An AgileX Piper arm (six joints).
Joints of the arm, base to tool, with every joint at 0 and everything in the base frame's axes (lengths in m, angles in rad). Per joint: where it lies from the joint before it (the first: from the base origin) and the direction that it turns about. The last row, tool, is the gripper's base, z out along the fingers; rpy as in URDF.
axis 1: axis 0 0 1 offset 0.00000 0.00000 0.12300
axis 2: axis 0 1 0 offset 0.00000 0.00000 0.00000
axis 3: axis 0 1 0 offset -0.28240 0.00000 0.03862
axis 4: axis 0.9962 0 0.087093 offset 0.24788 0.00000 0.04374
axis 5: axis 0 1 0 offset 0.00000 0.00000 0.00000
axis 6: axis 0.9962 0 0.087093 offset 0.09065 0.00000 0.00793
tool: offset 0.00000 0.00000 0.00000 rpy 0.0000 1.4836 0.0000
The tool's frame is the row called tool.
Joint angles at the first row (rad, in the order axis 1, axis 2, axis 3, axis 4, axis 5, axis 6):
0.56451, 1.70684, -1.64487, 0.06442, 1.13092, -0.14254
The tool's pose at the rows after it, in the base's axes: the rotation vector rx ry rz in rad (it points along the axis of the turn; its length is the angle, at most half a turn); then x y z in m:
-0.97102, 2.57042, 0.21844, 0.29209, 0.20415, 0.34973
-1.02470, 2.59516, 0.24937, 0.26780, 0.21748, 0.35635
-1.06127, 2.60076, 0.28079, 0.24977, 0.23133, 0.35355
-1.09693, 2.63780, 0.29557, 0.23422, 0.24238, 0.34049
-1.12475, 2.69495, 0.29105, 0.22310, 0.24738, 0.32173
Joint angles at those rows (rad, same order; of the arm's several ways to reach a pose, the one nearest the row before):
0.59428, 1.68489, -1.64487, 0.06594, 1.20679, -0.13874
0.66335, 1.65742, -1.64125, 0.07450, 1.26512, -0.09765
0.72612, 1.64228, -1.61229, 0.08244, 1.26155, -0.05929
0.77907, 1.63691, -1.55805, 0.09157, 1.25231, -0.02347
0.81068, 1.63692, -1.48922, 0.10184, 1.24155, 0.00001

